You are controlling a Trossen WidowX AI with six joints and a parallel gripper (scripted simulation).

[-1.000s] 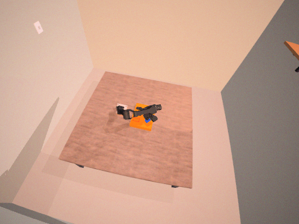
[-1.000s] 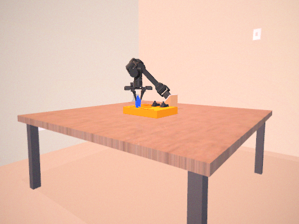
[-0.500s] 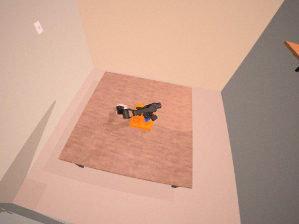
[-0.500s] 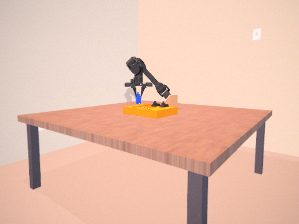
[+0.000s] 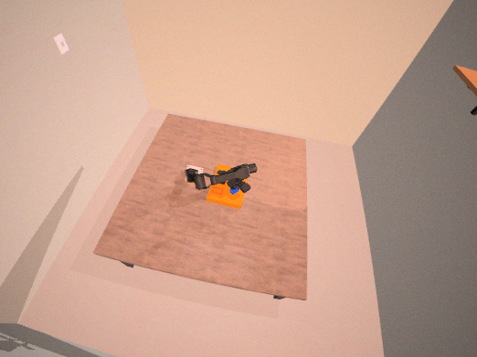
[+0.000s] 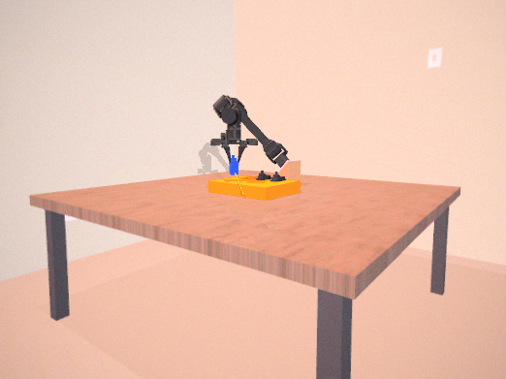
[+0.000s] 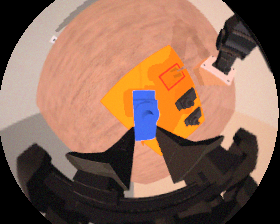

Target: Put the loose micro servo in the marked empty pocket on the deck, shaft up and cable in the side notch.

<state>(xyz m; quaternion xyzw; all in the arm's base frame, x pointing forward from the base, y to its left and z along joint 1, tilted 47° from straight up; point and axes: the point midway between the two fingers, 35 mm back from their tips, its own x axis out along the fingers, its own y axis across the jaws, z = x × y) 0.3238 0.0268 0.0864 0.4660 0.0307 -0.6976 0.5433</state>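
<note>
Right now the orange robot deck is 20 mm behind my gripper tip, 50 mm to the left of it and 100 mm below it.
</note>
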